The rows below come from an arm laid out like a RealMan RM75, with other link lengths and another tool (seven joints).
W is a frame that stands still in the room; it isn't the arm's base.
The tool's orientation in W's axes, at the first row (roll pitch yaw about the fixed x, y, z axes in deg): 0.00 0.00 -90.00
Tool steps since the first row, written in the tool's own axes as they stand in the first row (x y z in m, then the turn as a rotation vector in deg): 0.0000 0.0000 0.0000 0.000 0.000 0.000; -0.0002 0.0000 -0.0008 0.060 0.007 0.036; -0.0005 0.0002 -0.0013 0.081 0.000 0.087; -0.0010 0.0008 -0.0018 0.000 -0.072 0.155; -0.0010 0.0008 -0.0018 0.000 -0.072 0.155; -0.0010 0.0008 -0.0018 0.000 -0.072 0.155; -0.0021 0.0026 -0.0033 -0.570 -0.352 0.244; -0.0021 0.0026 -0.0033 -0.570 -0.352 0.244; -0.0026 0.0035 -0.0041 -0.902 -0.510 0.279; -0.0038 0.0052 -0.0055 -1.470 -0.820 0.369; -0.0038 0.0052 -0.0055 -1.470 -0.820 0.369; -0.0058 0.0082 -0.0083 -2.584 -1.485 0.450
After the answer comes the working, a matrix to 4 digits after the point.
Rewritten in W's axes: 0.0000 0.0000 0.0000 0.000 0.000 0.000; 0.0000 0.0002 -0.0008 0.007 -0.060 0.036; 0.0002 0.0005 -0.0013 0.000 -0.081 0.087; 0.0008 0.0010 -0.0018 -0.072 0.000 0.155; 0.0008 0.0010 -0.0018 -0.072 0.000 0.155; 0.0008 0.0010 -0.0018 -0.072 0.000 0.155; 0.0026 0.0021 -0.0033 -0.352 0.570 0.244; 0.0026 0.0021 -0.0033 -0.352 0.570 0.244; 0.0035 0.0026 -0.0041 -0.510 0.902 0.279; 0.0052 0.0038 -0.0055 -0.820 1.470 0.369; 0.0052 0.0038 -0.0055 -0.820 1.470 0.369; 0.0082 0.0058 -0.0083 -1.485 2.584 0.450
The tool's axes in the first row as the columns of a matrix, in W's axes (rounded; the answer above uses it unrounded):
0.0000 1.0000 0.0000
-1.0000 0.0000 0.0000
0.0000 0.0000 1.0000

